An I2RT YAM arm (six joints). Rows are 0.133 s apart.
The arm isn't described. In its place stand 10 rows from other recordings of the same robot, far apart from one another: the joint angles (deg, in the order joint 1, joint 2, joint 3, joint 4, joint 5, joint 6), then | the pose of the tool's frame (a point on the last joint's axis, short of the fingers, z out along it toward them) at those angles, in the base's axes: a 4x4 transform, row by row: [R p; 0 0 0 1], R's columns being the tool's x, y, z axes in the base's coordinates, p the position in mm.
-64.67, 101.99, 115.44, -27.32, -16.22, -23.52 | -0.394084 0.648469 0.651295 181.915; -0.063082 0.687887 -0.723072 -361.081; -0.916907 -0.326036 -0.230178 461.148; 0 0 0 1
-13.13, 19.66, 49.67, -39.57, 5.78, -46.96 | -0.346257 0.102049 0.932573 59.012; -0.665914 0.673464 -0.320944 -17.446; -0.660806 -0.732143 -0.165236 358.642; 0 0 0 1
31.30, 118.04, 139.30, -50.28, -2.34, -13.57 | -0.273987 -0.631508 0.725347 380.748; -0.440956 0.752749 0.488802 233.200; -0.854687 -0.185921 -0.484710 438.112; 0 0 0 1
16.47, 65.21, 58.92, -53.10, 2.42, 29.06 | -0.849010 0.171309 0.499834 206.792; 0.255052 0.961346 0.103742 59.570; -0.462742 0.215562 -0.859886 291.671; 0 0 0 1
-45.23, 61.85, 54.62, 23.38, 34.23, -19.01 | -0.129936 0.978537 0.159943 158.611; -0.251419 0.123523 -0.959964 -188.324; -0.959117 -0.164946 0.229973 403.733; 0 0 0 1
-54.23, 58.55, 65.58, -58.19, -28.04, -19.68 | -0.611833 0.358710 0.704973 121.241; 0.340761 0.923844 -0.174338 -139.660; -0.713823 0.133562 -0.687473 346.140; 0 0 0 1
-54.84, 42.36, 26.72, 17.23, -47.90, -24.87 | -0.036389 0.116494 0.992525 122.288; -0.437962 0.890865 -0.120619 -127.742; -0.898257 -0.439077 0.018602 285.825; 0 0 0 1
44.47, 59.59, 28.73, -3.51, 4.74, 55.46 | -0.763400 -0.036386 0.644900 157.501; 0.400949 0.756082 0.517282 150.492; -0.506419 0.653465 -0.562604 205.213; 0 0 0 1
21.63, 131.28, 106.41, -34.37, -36.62, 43.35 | -0.978635 0.126985 0.161705 451.521; 0.204627 0.678201 0.705812 201.888; -0.020041 0.723822 -0.689696 175.152; 0 0 0 1
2.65, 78.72, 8.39, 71.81, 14.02, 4.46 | 0.041047 0.194460 0.980051 215.997; 0.077427 0.977309 -0.197159 1.364; -0.996153 0.083975 0.025059 164.698; 0 0 0 1
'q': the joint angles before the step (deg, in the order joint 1, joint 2, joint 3, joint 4, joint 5, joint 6). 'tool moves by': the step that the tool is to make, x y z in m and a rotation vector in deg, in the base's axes. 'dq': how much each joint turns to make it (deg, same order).
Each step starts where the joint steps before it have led.
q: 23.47, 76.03, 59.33, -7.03, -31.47, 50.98
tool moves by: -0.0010, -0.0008, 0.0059, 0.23, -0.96, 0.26
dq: -0.09, -0.44, 0.71, -0.36, -0.25, -0.35
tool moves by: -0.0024, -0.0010, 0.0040, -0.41, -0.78, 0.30
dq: 0.01, -0.62, 0.42, -0.95, 0.00, -0.88
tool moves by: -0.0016, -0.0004, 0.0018, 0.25, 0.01, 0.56
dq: -0.01, -0.34, 0.11, -0.37, -0.62, -0.01
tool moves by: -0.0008, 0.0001, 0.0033, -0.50, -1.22, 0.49
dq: 0.08, -0.19, 0.51, -0.43, -0.02, -1.22
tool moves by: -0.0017, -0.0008, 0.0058, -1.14, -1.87, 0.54
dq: 0.01, -0.42, 0.99, -1.32, 0.19, -2.20
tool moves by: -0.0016, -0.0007, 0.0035, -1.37, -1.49, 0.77
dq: 0.00, -0.28, 0.76, -1.49, 0.00, -2.37
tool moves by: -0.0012, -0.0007, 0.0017, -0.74, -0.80, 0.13
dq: 0.00, -0.27, 0.27, -0.71, 0.26, -1.15
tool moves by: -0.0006, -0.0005, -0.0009, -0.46, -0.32, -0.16
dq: -0.01, -0.17, -0.25, -0.08, 0.36, -0.52
